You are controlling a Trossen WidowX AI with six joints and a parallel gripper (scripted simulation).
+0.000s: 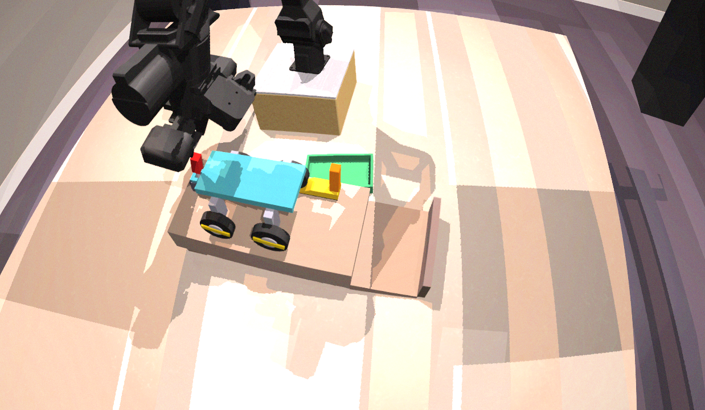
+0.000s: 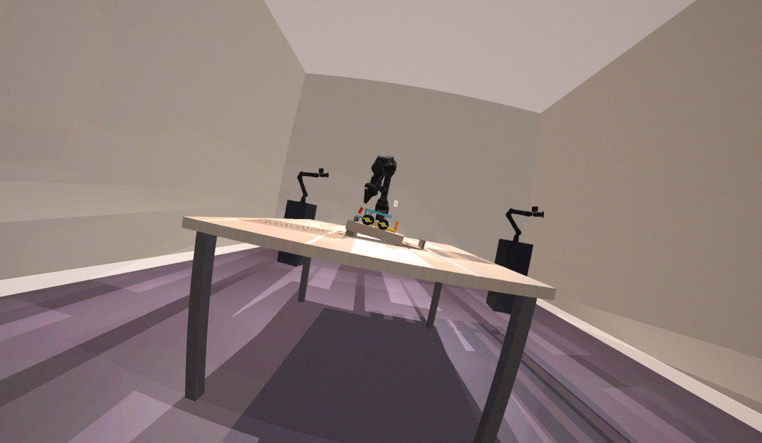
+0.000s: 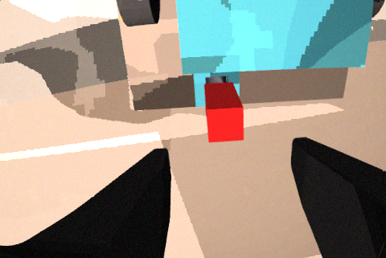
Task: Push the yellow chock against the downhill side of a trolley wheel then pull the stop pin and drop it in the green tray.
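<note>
Right now my gripper tip is 60 mm above the red-headed stop pin and 20 mm to the left of it. Also, from my gripper tip: yellow chock (160 mm to the left, 110 mm below, 50 mm behind); then green tray (200 mm below, 160 mm to the left, 130 mm behind); then trolley (80 mm to the left, 80 mm below, 10 mm ahead).
</note>
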